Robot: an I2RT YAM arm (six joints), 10 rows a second.
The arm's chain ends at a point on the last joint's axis. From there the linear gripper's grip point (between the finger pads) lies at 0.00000 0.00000 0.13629 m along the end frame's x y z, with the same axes.
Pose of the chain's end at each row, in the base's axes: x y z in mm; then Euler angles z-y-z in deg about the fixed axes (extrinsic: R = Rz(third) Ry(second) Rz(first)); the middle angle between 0 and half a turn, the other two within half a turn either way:
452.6 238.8 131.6 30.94 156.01 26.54
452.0 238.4 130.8 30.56 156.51 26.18
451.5 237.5 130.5 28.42 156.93 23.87
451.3 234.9 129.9 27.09 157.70 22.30
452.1 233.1 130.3 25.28 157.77 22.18
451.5 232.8 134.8 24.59 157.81 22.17
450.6 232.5 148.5 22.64 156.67 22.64
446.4 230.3 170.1 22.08 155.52 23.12
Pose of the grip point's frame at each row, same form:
502.2 263.6 7.1 30.94 156.01 26.54
500.8 262.4 5.8 30.56 156.51 26.18
500.3 259.1 5.1 28.42 156.93 23.87
499.1 254.5 3.8 27.09 157.70 22.30
499.8 252.6 4.1 25.28 157.77 22.18
499.2 252.2 8.6 24.59 157.81 22.17
500.4 253.3 23.4 22.64 156.67 22.64
498.3 252.5 46.1 22.08 155.52 23.12

